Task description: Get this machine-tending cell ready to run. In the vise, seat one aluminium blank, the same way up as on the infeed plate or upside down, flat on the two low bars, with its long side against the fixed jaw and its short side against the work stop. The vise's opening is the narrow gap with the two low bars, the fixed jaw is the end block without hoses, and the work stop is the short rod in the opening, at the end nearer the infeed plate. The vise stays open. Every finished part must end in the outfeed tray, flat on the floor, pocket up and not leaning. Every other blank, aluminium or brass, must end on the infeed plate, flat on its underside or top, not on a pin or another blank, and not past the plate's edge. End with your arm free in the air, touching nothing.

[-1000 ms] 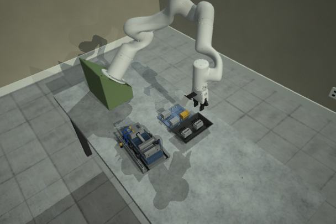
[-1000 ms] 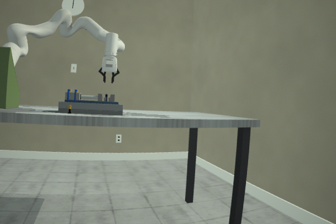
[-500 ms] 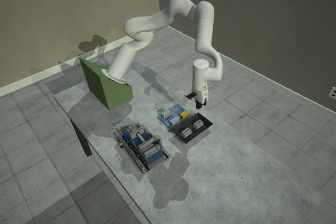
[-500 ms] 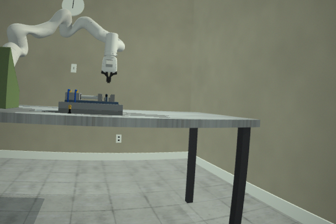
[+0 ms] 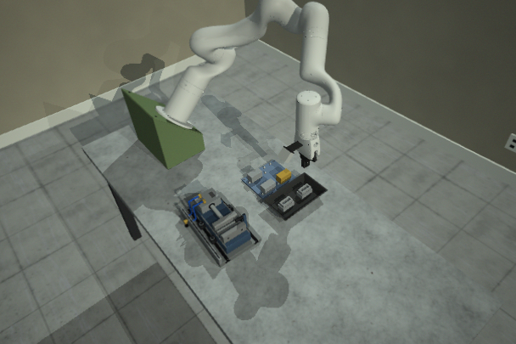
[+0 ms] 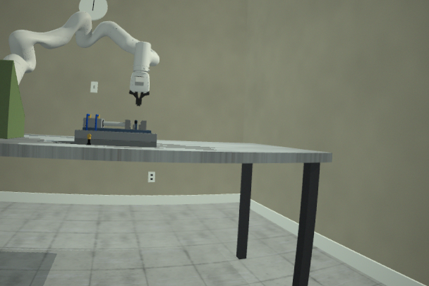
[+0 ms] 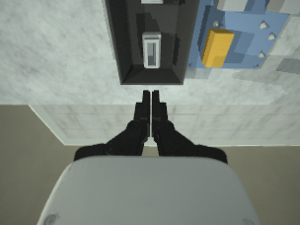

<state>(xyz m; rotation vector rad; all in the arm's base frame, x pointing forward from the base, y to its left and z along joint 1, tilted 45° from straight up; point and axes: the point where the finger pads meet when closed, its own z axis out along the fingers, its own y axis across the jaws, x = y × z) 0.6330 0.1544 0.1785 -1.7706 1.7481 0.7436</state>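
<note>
My hand is 21 cm past the aluminium blank, 10 cm to the left of it and 17 cm above it. Also, from my hand: moving jaw: 6 cm behind, 37 cm to the right, 12 cm below; then fixed jaw: 37 cm to the right, 12 cm below; then brass blank: 12 cm behind, 1 cm to the right, 17 cm below.
</note>
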